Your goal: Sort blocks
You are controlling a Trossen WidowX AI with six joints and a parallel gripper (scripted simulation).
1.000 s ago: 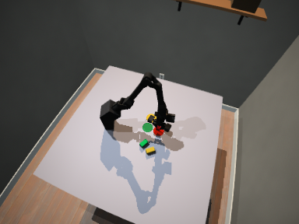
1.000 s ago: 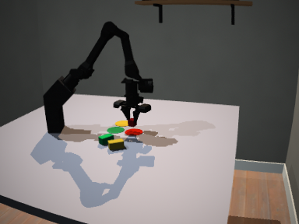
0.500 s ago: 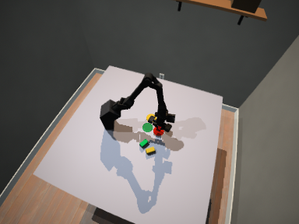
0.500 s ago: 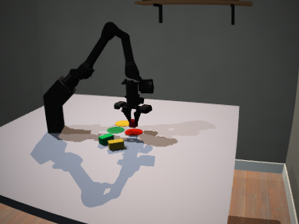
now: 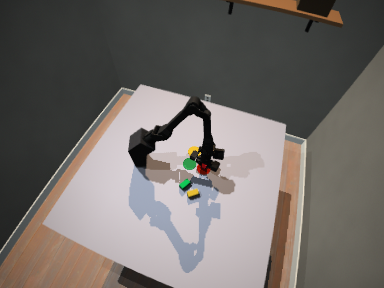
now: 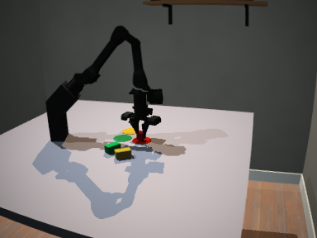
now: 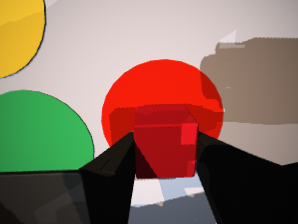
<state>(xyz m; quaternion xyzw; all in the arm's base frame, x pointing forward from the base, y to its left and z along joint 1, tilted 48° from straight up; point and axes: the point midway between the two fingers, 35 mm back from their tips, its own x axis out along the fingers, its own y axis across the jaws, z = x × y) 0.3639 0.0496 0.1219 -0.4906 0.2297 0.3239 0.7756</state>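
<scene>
The red circle is 60 mm below my hand. Also, from my hand: red block (30 mm below); then green circle (100 mm behind, 60 mm below, 10 mm to the right); then yellow circle (110 mm behind, 90 mm to the left, 60 mm below).
</scene>
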